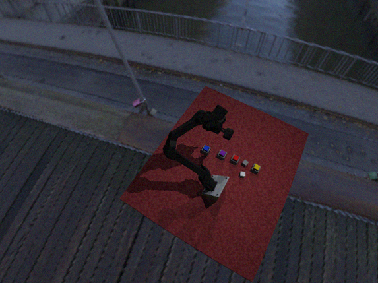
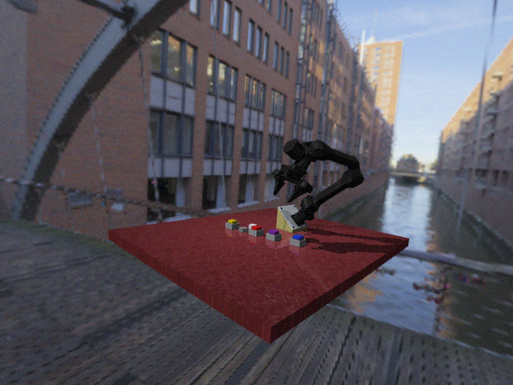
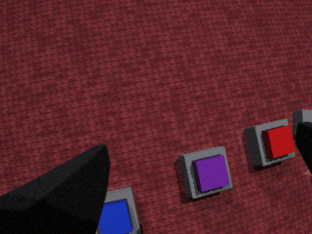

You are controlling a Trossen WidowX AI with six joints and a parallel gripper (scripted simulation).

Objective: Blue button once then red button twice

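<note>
Right now my gripper tip is 6 cm past the blue button, 6 cm to the right of it and 16 cm above it. Round my gripper tip: small grey block (3 cm behind, 21 cm to the right, 18 cm below); then purple button (4 cm behind, 5 cm to the right, 16 cm below); then red button (4 cm behind, 14 cm to the right, 16 cm below).
</note>
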